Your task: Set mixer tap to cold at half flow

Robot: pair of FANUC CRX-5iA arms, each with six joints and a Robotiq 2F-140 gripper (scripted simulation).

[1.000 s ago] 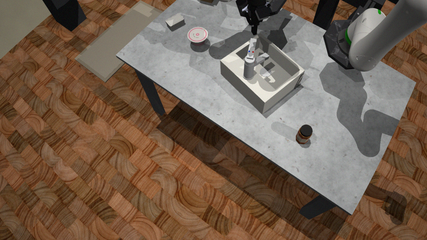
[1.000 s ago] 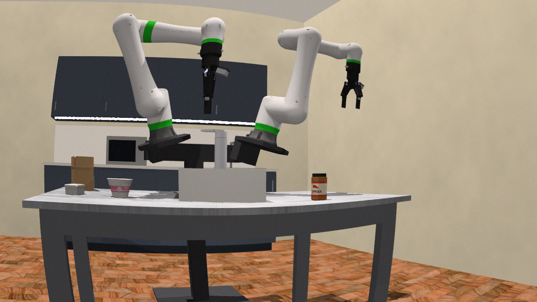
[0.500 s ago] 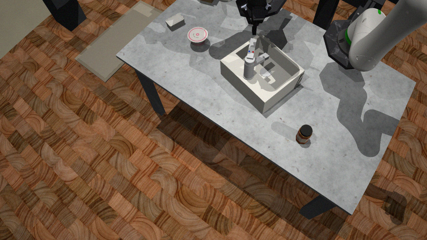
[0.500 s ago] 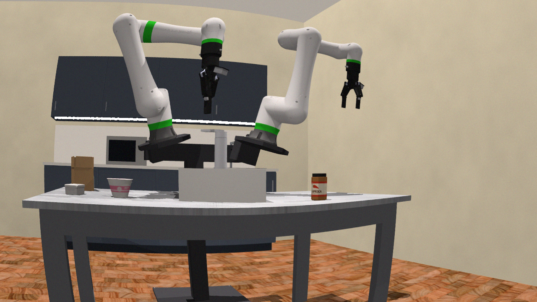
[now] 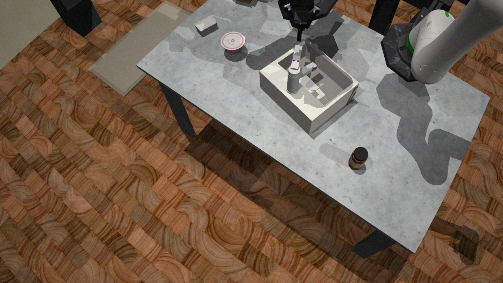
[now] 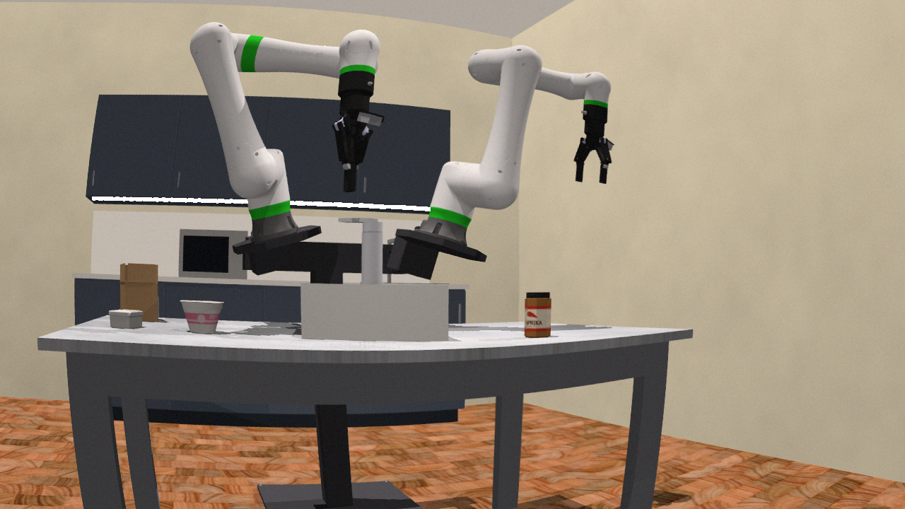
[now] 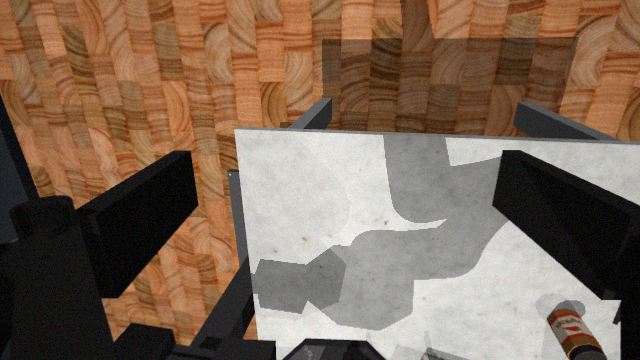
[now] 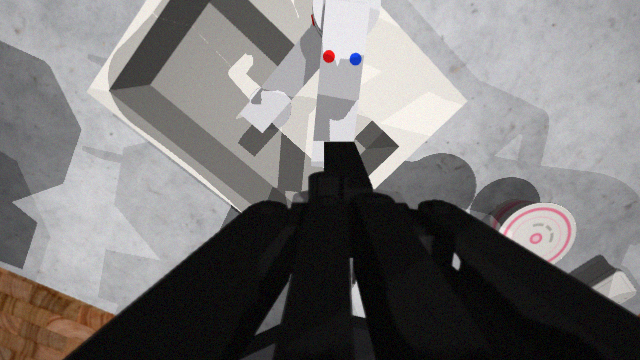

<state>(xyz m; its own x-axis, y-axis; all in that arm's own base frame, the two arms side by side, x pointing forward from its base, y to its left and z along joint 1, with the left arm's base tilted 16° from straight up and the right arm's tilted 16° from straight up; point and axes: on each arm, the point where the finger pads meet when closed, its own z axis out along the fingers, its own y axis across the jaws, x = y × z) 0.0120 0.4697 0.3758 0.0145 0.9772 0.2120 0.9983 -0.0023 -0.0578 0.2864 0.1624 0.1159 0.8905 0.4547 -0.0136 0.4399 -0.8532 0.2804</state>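
My right gripper is now 10 cm above the flat lever, 4 cm short of it and 2 cm to the right of it. The rest, counted from my right hand: pink-and-white bowl (38 cm to the right, 33 cm below, 3 cm behind); then paprika jar (42 cm to the left, 33 cm below, 17 cm ahead); then white basin (34 cm below, 6 cm to the left, 3 cm behind).
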